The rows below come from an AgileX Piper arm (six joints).
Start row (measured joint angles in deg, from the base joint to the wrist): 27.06 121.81 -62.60 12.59 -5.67 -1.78
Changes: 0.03 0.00 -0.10 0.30 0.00 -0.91; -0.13 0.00 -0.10 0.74 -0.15 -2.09; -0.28 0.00 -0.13 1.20 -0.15 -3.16; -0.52 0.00 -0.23 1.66 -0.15 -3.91; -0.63 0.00 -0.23 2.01 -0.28 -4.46; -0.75 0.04 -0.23 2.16 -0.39 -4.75; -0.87 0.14 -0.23 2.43 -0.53 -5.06; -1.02 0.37 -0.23 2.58 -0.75 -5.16; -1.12 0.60 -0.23 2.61 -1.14 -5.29; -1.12 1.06 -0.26 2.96 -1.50 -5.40; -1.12 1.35 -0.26 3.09 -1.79 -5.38; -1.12 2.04 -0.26 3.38 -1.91 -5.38; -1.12 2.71 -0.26 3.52 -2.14 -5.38; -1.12 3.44 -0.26 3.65 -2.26 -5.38; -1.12 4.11 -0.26 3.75 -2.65 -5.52; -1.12 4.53 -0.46 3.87 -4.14 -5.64; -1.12 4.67 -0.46 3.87 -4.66 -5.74; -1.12 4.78 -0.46 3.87 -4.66 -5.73; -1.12 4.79 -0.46 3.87 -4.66 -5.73
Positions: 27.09 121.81 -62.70 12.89 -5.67 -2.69; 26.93 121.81 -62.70 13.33 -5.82 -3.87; 26.78 121.81 -62.73 13.79 -5.82 -4.94; 26.54 121.81 -62.83 14.25 -5.82 -5.69; 26.43 121.81 -62.83 14.60 -5.95 -6.24; 26.31 121.85 -62.83 14.75 -6.06 -6.53; 26.19 121.95 -62.83 15.02 -6.20 -6.84; 26.04 122.18 -62.83 15.17 -6.42 -6.94; 25.94 122.41 -62.83 15.20 -6.81 -7.07; 25.94 122.87 -62.86 15.55 -7.17 -7.18; 25.94 123.16 -62.86 15.68 -7.46 -7.16; 25.94 123.85 -62.86 15.97 -7.58 -7.16; 25.94 124.52 -62.86 16.11 -7.81 -7.16; 25.94 125.25 -62.86 16.24 -7.93 -7.16; 25.94 125.92 -62.86 16.34 -8.32 -7.30; 25.94 126.34 -63.06 16.46 -9.81 -7.42; 25.94 126.48 -63.06 16.46 -10.33 -7.52; 25.94 126.59 -63.06 16.46 -10.33 -7.51; 25.94 126.60 -63.06 16.46 -10.33 -7.51
